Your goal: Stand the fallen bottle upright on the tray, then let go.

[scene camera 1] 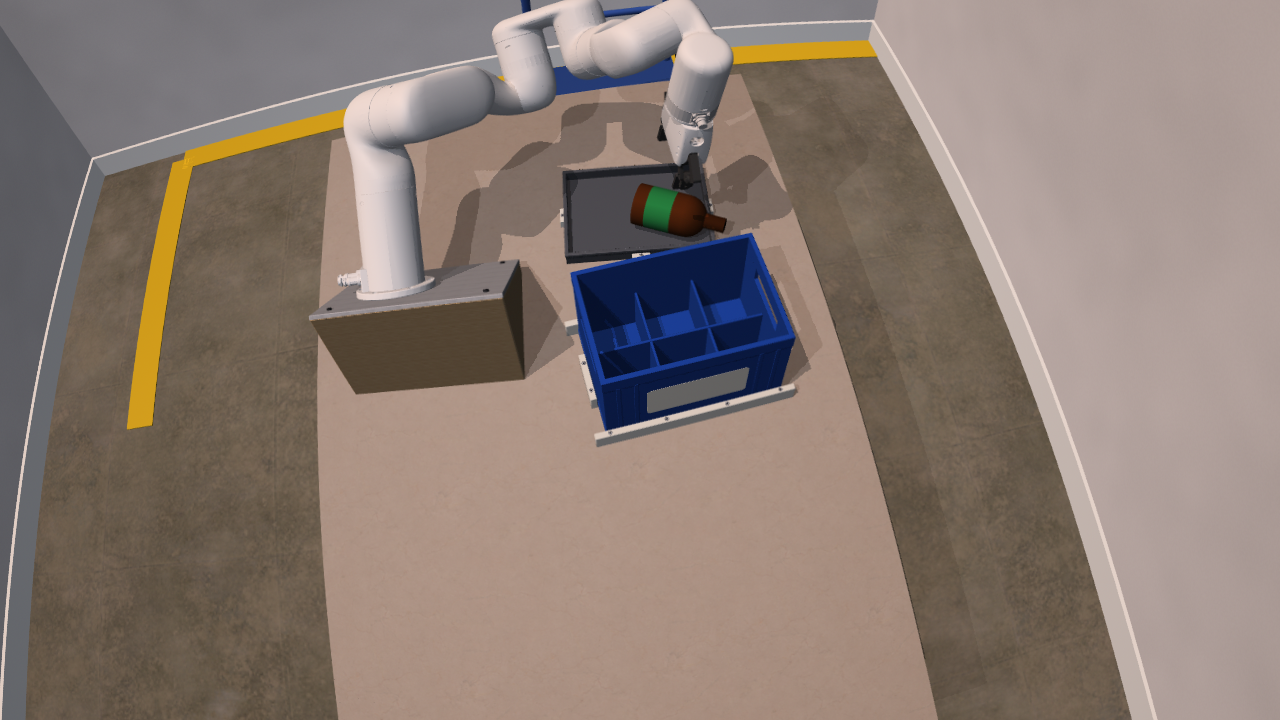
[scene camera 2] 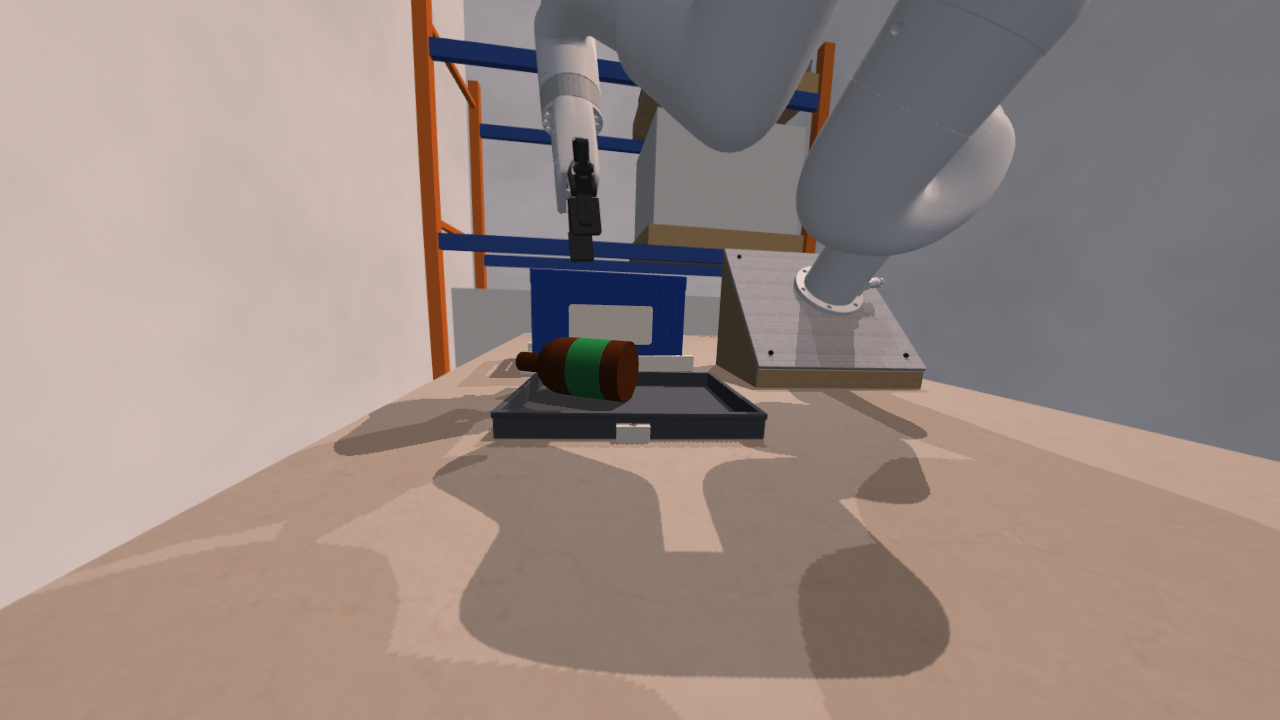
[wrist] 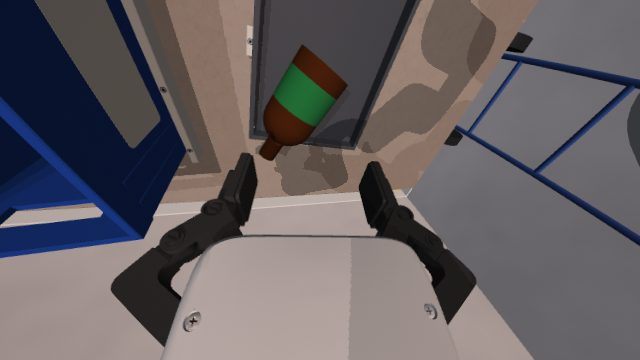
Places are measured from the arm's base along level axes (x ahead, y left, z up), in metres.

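Pixels of known places: gripper, fingertip midpoint: (scene camera 1: 674, 162) (scene camera 2: 584, 249) (wrist: 311, 170); arm's base, origin of the base link: (scene camera 1: 396, 290) (scene camera 2: 826, 291).
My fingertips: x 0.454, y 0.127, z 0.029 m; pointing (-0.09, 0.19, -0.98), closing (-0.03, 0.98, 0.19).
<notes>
Ahead of a thing's pixels: the offset from my fingertips to its top centre.
The brown bottle {dz -0.109, dx +0.015, dy +0.006 m} (scene camera 1: 660, 208) (scene camera 2: 586, 367) (wrist: 305, 95) with a green label lies on its side in the dark shallow tray {dz -0.162, dx -0.052, dy +0.053 m} (scene camera 1: 595, 214) (scene camera 2: 554, 428) (wrist: 345, 30). Its neck sticks out over the tray's short wall, on the side away from the robot's base. My gripper (scene camera 1: 682, 180) (scene camera 2: 581, 252) (wrist: 311, 170) is open and empty. It hangs well above the bottle, pointing down, apart from it. In the wrist view the neck tip shows beyond the gap between the fingers, nearer the left finger. Part of the fingers is hidden in scene camera 1.
A blue crate {dz -0.013, dx -0.046, dy -0.251 m} (scene camera 1: 765, 371) (scene camera 2: 547, 308) (wrist: 55, 85) with compartments stands close beside the tray. White rails {dz -0.158, dx -0.040, dy -0.349 m} (scene camera 1: 693, 414) run along its base. The arm's pedestal (scene camera 1: 429, 344) (scene camera 2: 778, 313) stands to one side. A blue hand cart (scene camera 1: 613, 78) (wrist: 550, 65) is beyond the table edge.
</notes>
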